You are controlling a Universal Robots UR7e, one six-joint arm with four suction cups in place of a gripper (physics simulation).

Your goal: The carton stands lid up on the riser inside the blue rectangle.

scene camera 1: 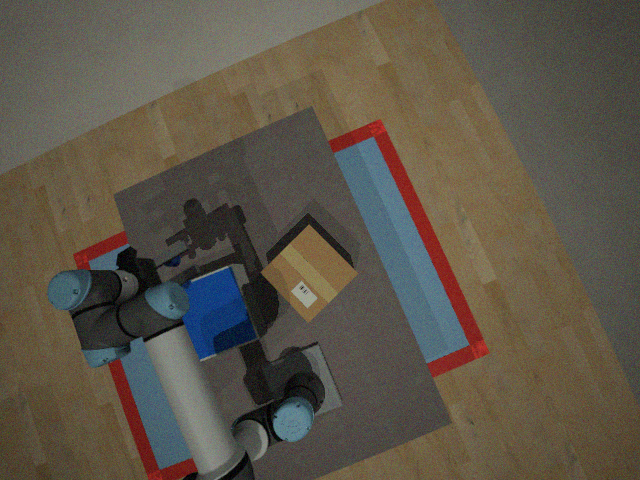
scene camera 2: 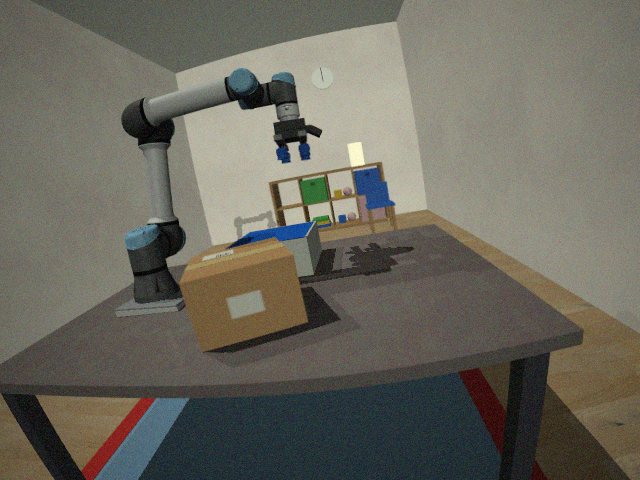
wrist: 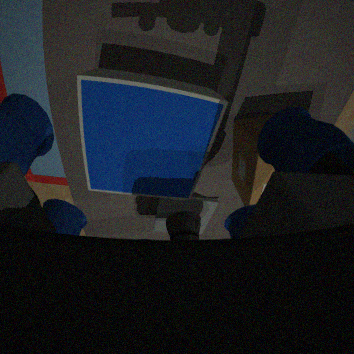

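Note:
The brown carton (scene camera 1: 310, 258) (scene camera 2: 276, 289) (wrist: 245, 145) stands upright on the table, apart from the riser, its taped top with a barcode label facing up. The riser (scene camera 1: 240, 273) (scene camera 2: 312, 250) (wrist: 150, 80) is a pale grey block. The blue rectangle (scene camera 1: 209, 310) (scene camera 2: 289, 230) (wrist: 150, 125) covers its top inside a thin pale rim, and no object rests on it. My gripper (scene camera 2: 293, 152) is open, its blue suction cups pointing down and holding nothing. It hangs high, above and beyond the riser in scene camera 2. In scene camera 1 the arm covers part of the riser and most of the gripper.
The arm's base plate (scene camera 1: 330, 384) (scene camera 2: 149, 308) stands on the grey table (scene camera 1: 382, 382) (scene camera 2: 439, 310). A blue rug with a red border (scene camera 1: 429, 232) lies under the table. A shelf unit (scene camera 2: 274, 201) and a blue chair (scene camera 2: 379, 204) stand far behind.

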